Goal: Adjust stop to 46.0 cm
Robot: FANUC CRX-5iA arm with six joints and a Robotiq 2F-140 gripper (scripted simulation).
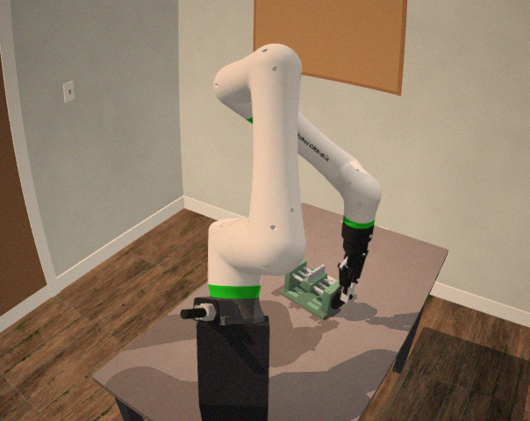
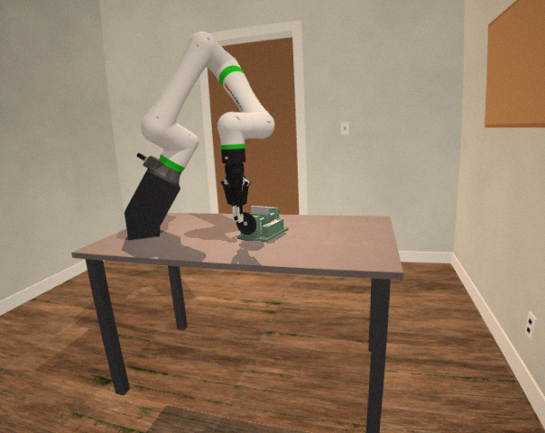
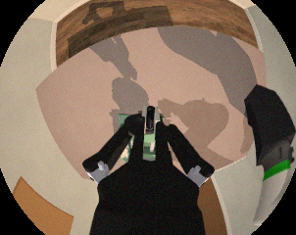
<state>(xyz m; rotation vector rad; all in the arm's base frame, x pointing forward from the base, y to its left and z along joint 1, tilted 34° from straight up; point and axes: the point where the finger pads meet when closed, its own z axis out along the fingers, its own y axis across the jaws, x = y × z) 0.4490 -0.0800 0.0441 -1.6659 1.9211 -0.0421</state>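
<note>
The black handwheel lies 2 cm to the left of my hand and 2 cm below it. From my hand the other things lie so: green stop fixture (15 cm to the left, 3 cm below, 3 cm ahead).
</note>
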